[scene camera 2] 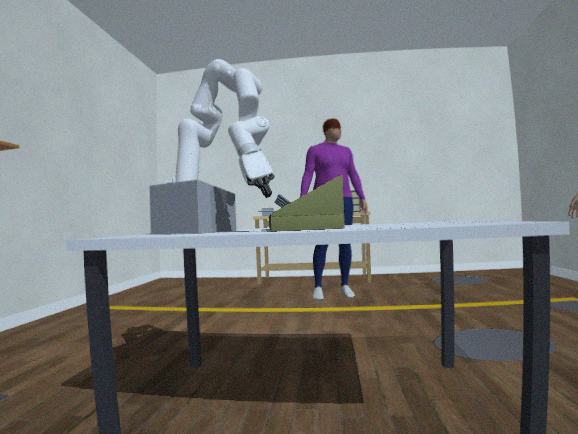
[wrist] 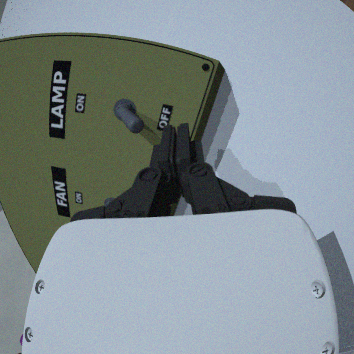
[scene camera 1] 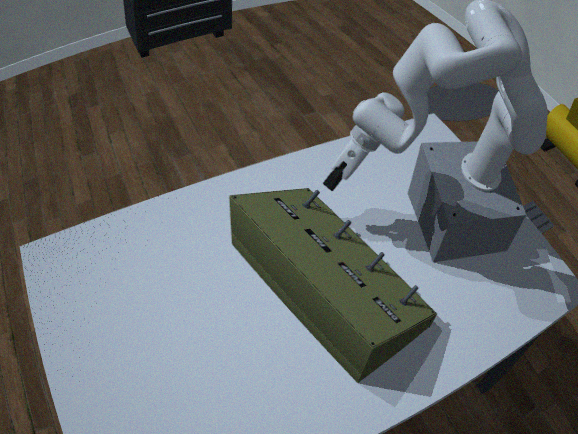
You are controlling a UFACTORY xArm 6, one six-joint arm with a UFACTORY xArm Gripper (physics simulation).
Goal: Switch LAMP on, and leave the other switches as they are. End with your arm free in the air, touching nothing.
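Pixels of known places: gripper, fingertip midpoint: (scene camera 2: 269,196) (wrist: 178,142) (scene camera 1: 328,186); arm's base at its link origin: (scene camera 2: 185,189) (scene camera 1: 481,172).
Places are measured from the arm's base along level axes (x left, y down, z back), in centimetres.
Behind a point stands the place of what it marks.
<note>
The olive sloped switch box (scene camera 1: 280,230) @(x -13.5, y 2.3, z -56.5 cm) (scene camera 2: 320,210) @(x -27.6, y 12.2, z -54.0 cm) (wrist: 105,155) @(x -15.9, y 8.7, z -44.2 cm) stands on the table. Its LAMP lever (scene camera 1: 311,199) @(x -21.0, y 7.2, z -42.2 cm) (wrist: 129,116) @(x -21.9, y 6.2, z -40.8 cm) leans toward the OFF mark (wrist: 165,116) @(x -21.7, y 11.1, z -39.8 cm), away from the ON mark (wrist: 80,103) @(x -21.0, y 7.1, z -47.4 cm). The FAN lever (scene camera 1: 342,229) @(x -9.2, y 7.1, z -41.4 cm), PUMP lever (scene camera 1: 375,262) @(x 2.8, y 7.2, z -40.7 cm) and DRIVE lever (scene camera 1: 409,295) @(x 14.7, y 7.2, z -39.8 cm) lean the same way as the LAMP lever in scene camera 1. My gripper (scene camera 1: 330,188) @(x -21.7, y 6.2, z -36.5 cm) (scene camera 2: 268,194) @(x -21.7, y 6.2, z -36.5 cm) (wrist: 178,142) @(x -21.7, y 6.2, z -36.5 cm) is shut and empty. Its tips are in the air on the OFF side of the LAMP lever, a small gap away from it.
The white table (scene camera 1: 150,320) @(x -17.2, y 18.7, z -91.4 cm) (scene camera 2: 450,231) @(x -55.0, y 19.9, z -85.6 cm) carries the grey block (scene camera 1: 470,235) @(x 10.3, y 8.4, z -12.3 cm) (scene camera 2: 175,207) @(x -11.6, y 8.2, z 0.9 cm) under my arm, on the levers' side of the box. A person (scene camera 2: 332,160) stands beyond the table. A dark drawer cabinet (scene camera 1: 180,22) stands on the floor behind, and a yellow object (scene camera 1: 567,135) at the right.
</note>
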